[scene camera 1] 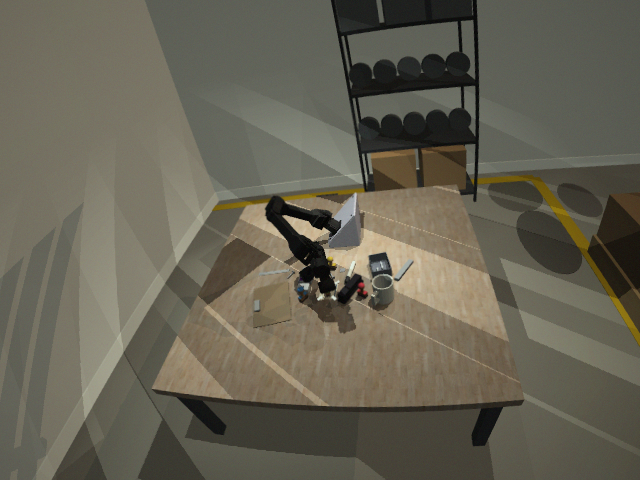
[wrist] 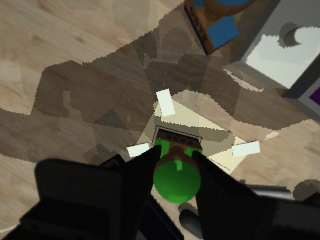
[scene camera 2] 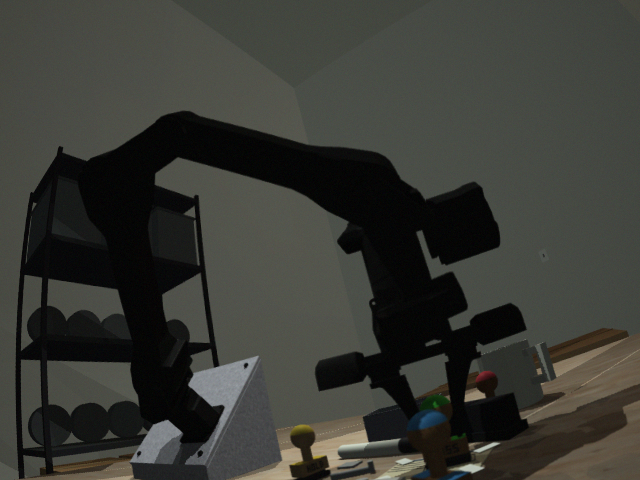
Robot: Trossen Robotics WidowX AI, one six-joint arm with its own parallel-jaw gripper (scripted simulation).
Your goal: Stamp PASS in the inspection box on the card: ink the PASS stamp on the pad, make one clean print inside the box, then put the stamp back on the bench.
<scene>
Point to a green-knobbed stamp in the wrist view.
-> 177, 179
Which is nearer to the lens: the dark box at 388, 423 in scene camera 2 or the black block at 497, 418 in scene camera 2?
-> The black block.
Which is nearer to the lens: the mug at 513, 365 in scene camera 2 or the black block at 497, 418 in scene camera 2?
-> The black block.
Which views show the brown sheet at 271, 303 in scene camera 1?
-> Scene camera 1 only.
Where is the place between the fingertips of the gripper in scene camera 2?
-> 443, 440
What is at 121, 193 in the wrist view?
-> The gripper.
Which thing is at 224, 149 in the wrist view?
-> A cream card.
</scene>
